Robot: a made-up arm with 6 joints. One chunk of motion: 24 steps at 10 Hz.
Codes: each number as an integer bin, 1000 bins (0 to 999) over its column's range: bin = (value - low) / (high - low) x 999, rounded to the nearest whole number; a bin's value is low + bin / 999 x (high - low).
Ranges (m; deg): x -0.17..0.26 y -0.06..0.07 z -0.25..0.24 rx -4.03..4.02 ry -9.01..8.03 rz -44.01..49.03
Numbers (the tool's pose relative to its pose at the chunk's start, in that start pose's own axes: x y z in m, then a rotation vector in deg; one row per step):
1: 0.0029 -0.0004 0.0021 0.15 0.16 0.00
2: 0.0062 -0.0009 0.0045 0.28 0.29 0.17
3: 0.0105 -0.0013 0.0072 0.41 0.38 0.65
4: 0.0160 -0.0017 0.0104 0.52 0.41 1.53
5: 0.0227 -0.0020 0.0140 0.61 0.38 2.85
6: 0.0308 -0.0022 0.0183 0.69 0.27 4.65
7: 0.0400 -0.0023 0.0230 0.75 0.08 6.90
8: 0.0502 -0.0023 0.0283 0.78 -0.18 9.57
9: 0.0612 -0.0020 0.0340 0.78 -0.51 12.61
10: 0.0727 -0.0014 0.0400 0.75 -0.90 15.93
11: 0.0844 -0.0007 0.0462 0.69 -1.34 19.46
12: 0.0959 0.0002 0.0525 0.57 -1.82 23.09
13: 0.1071 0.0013 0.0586 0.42 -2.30 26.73
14: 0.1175 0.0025 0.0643 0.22 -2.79 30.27
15: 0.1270 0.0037 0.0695 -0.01 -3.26 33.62
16: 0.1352 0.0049 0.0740 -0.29 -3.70 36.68
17: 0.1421 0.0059 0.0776 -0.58 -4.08 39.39
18: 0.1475 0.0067 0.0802 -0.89 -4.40 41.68
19: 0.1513 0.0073 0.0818 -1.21 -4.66 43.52
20: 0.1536 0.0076 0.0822 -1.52 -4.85 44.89
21: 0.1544 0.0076 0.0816 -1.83 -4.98 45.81
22: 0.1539 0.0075 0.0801 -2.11 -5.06 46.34
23: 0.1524 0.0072 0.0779 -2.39 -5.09 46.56
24: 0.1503 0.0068 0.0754 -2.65 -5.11 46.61
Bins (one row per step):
1: 402 458 514 519 538 473
2: 409 454 519 535 545 474
3: 419 451 524 551 551 480
4: 432 448 531 565 552 489
5: 448 446 538 576 551 503
6: 467 444 547 586 544 522
7: 488 443 557 593 533 547
8: 512 443 567 597 518 575
9: 537 446 579 597 498 608
10: 564 450 591 593 475 644
11: 591 456 604 586 450 681
12: 618 463 617 571 422 720
13: 644 471 629 552 393 760
14: 668 480 641 527 365 798
15: 690 490 651 499 337 834
16: 709 499 661 464 311 866
17: 725 506 668 428 289 895
18: 738 513 673 390 270 920
19: 746 517 676 350 255 940
20: 752 519 677 311 244 955
21: 754 519 676 273 236 964
22: 753 519 673 238 232 970
23: 749 516 669 204 230 972
24: 744 513 663 171 229 973

